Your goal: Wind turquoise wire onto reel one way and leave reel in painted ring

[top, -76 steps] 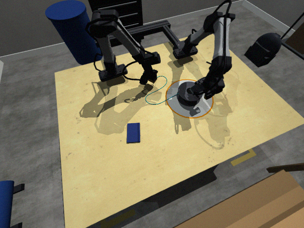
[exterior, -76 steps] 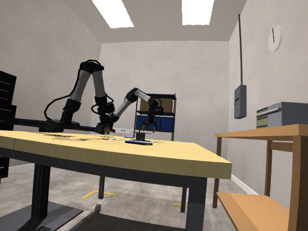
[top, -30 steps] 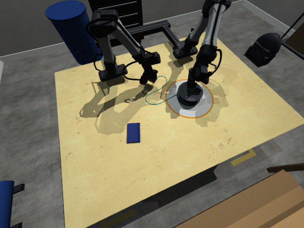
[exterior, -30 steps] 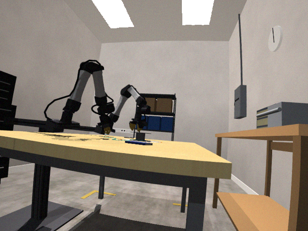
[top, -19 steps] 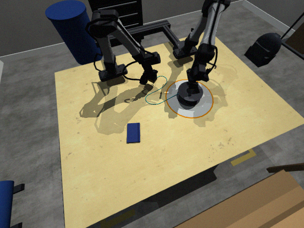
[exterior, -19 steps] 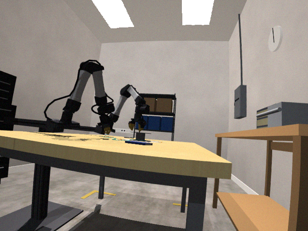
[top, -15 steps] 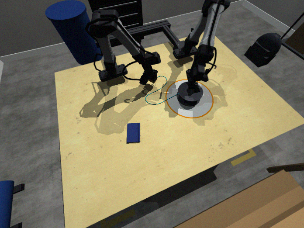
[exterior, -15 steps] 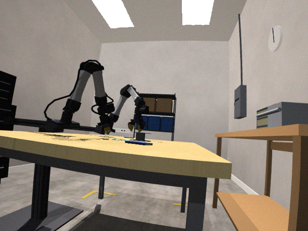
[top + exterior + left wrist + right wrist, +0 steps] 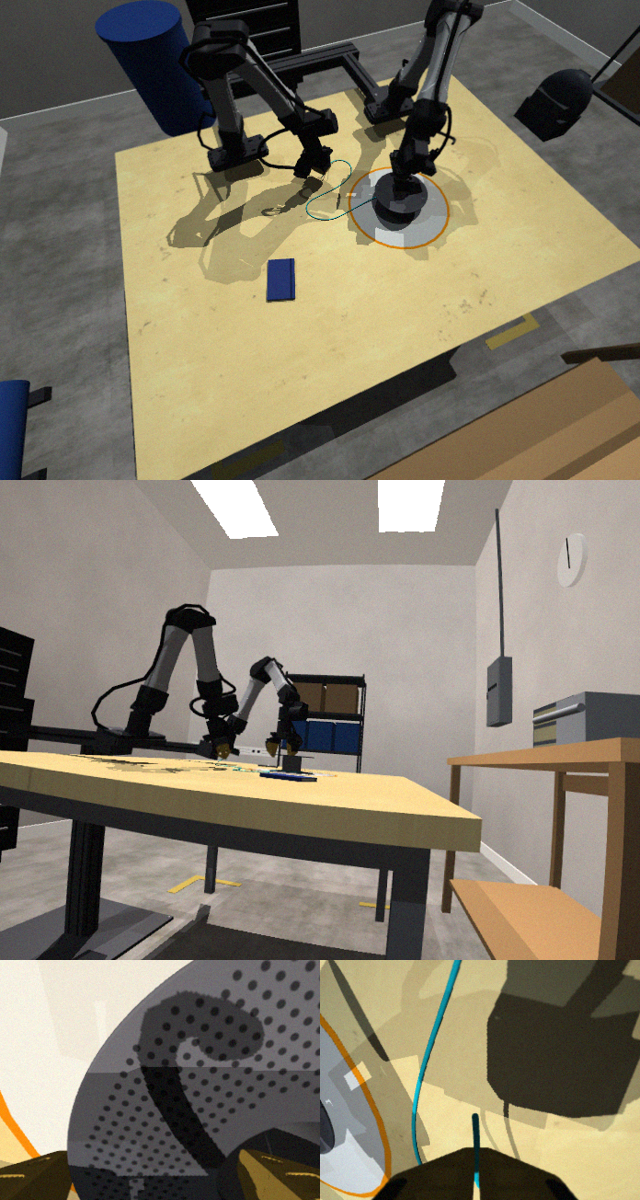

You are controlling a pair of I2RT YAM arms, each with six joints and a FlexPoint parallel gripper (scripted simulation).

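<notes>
My left hand is 5 cm short of the dark grey reel, 3 cm above it and 2 cm to the left of it. The rest, counted from my left hand: black hex key 33 cm to the left, 15 cm behind, 6 cm below; then blue notebook 47 cm to the right, 16 cm ahead, 6 cm below; then orange painted ring 6 cm below, 6 cm ahead, 1 cm to the right.
</notes>
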